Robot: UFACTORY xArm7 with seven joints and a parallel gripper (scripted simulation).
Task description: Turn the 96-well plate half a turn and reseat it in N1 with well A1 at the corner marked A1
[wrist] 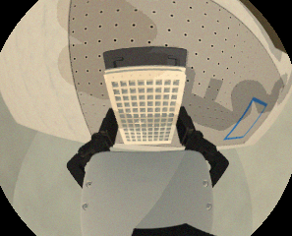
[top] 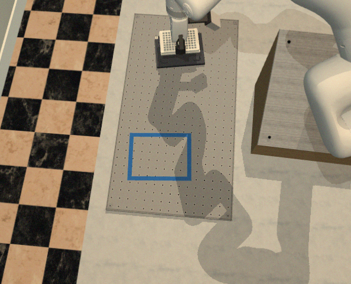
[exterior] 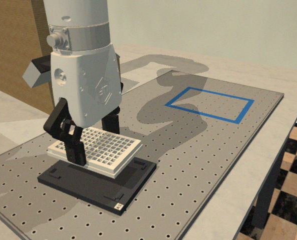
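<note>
The dark plate nest N1 is 60 mm below my hand. The rest, counted from my hand: white 96-well plate: 10 mm below; A1 label: 80 mm ahead, 50 mm to the right, 60 mm below.
</note>
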